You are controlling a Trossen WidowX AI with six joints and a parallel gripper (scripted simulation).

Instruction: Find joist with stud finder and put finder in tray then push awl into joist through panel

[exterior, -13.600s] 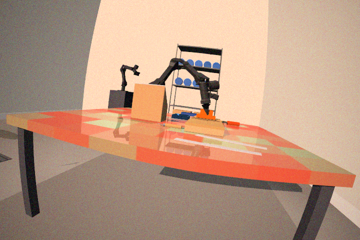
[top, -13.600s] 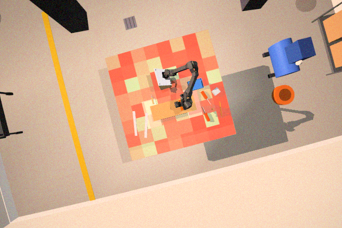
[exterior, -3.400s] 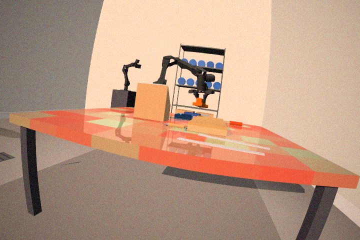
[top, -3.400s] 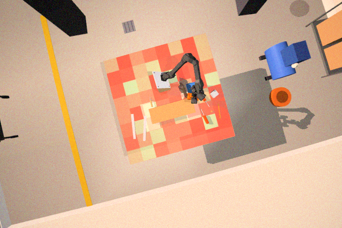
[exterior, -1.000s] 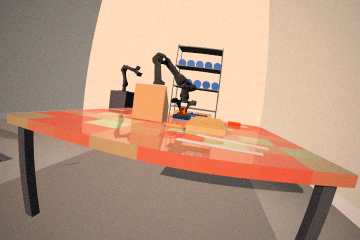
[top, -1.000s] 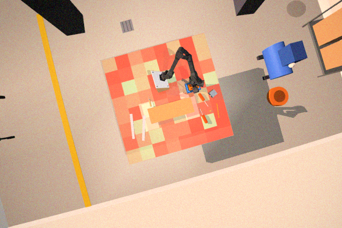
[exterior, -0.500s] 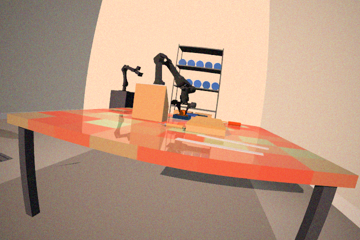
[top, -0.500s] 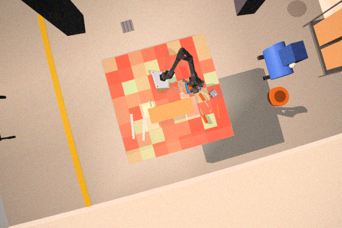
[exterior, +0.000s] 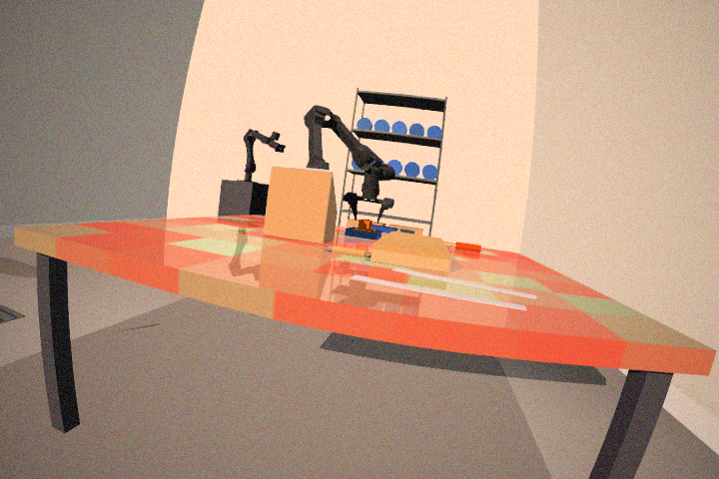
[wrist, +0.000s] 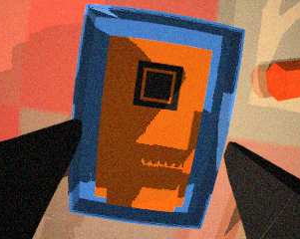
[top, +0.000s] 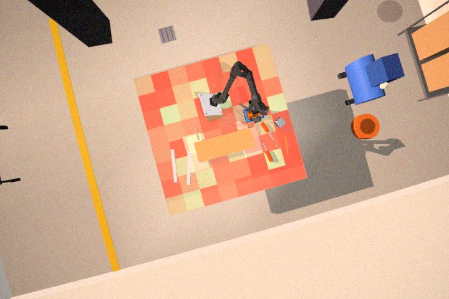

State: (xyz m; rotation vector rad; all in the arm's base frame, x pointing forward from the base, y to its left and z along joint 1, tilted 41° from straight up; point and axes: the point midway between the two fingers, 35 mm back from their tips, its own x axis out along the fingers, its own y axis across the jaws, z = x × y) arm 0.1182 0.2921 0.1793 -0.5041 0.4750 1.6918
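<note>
The orange stud finder is 10 mm to the left of my gripper tip and 10 mm below it. Also, from my gripper tip: blue tray: 40 mm below; then grey block: 220 mm to the left, 110 mm ahead, 40 mm below; then orange stick: 320 mm ahead, 250 mm to the left, 50 mm below.
</note>
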